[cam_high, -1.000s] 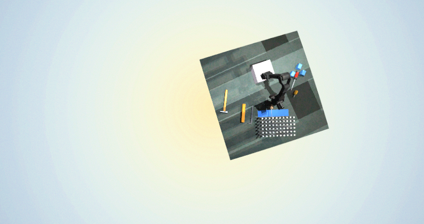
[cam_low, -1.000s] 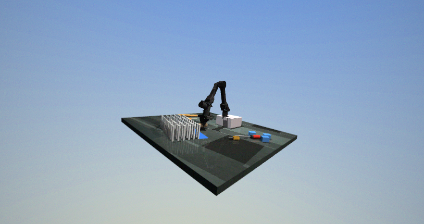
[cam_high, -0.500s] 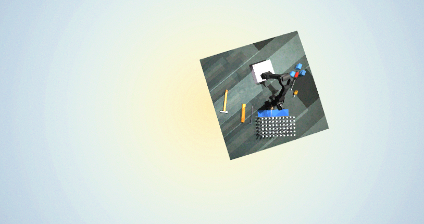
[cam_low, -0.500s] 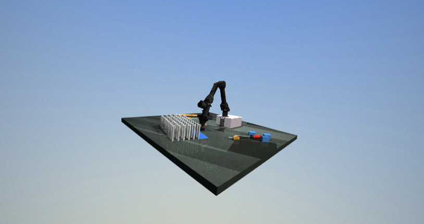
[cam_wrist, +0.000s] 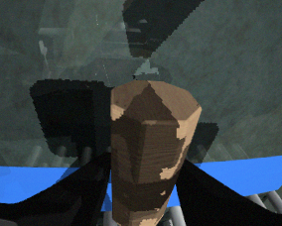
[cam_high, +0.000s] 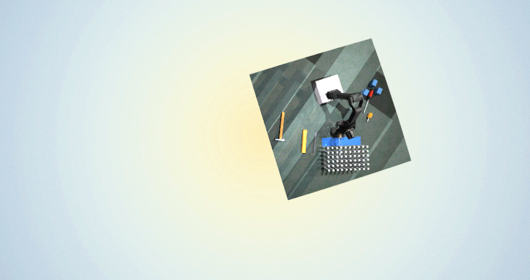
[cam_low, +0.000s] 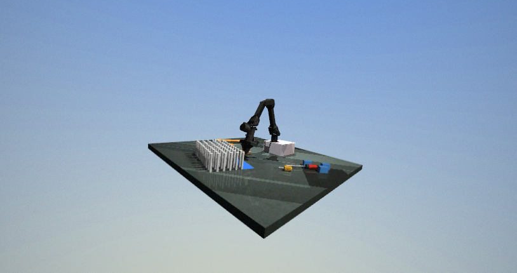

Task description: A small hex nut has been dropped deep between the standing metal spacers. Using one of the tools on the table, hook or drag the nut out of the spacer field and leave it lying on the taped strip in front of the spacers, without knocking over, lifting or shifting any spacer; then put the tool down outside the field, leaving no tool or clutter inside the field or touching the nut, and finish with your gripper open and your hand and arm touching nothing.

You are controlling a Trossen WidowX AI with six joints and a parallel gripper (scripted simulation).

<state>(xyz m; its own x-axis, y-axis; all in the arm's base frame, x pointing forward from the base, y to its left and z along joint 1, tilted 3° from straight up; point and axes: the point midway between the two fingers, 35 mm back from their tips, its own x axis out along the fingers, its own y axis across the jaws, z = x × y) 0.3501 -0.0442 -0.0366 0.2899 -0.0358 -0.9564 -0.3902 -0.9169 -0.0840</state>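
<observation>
My gripper tip is now 9 cm short of the blue taped strip and 3 cm above it. From my gripper tip the other things lie so: yellow screwdriver: 35 cm to the left, 2 cm below, 1 cm behind; then hex nut: 22 cm ahead, 9 cm to the right, 3 cm below; then orange bar: 33 cm to the right, 7 cm behind, 2 cm below.
</observation>
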